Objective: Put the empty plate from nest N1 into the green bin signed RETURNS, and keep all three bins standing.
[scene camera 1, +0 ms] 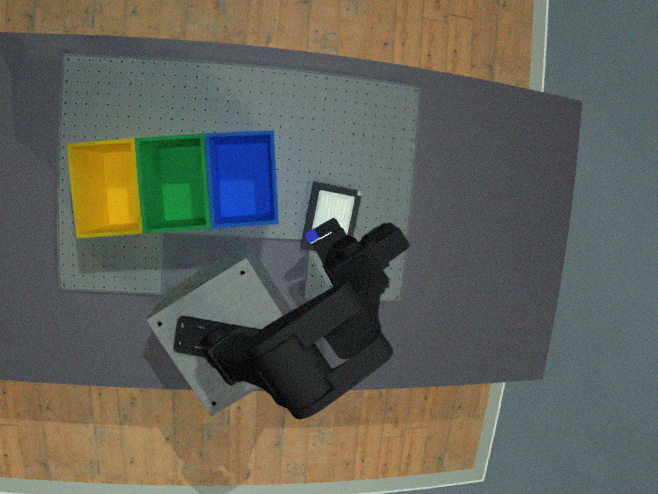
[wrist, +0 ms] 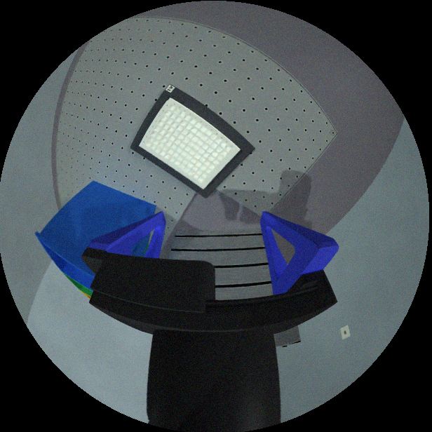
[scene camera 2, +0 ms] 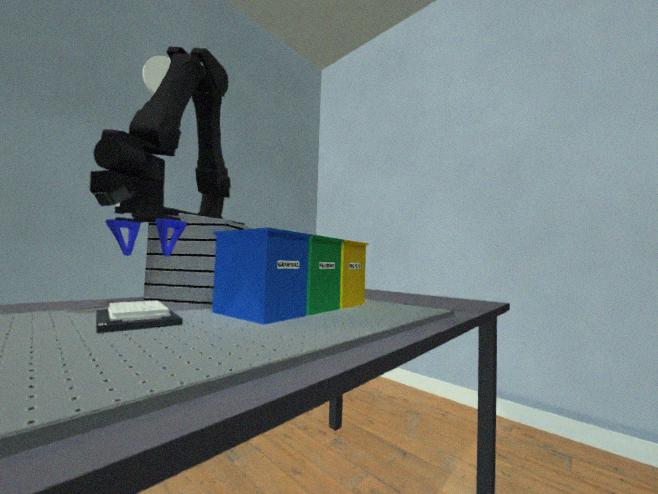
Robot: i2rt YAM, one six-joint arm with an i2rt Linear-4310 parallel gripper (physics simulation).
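Observation:
The white ribbed plate lies in the black nest, whose small tag shows in the wrist view. My gripper is open and empty, pointing down well above the plate; in scene camera 1 the arm hides part of the nest. The green bin stands upright between the blue bin and the yellow bin. The green bin's inside looks empty; its sign is too blurred to read.
The bins stand in a touching row left of the nest in scene camera 1, on the perforated board. The grey arm pedestal stands at the table's near edge, close to the bins and nest.

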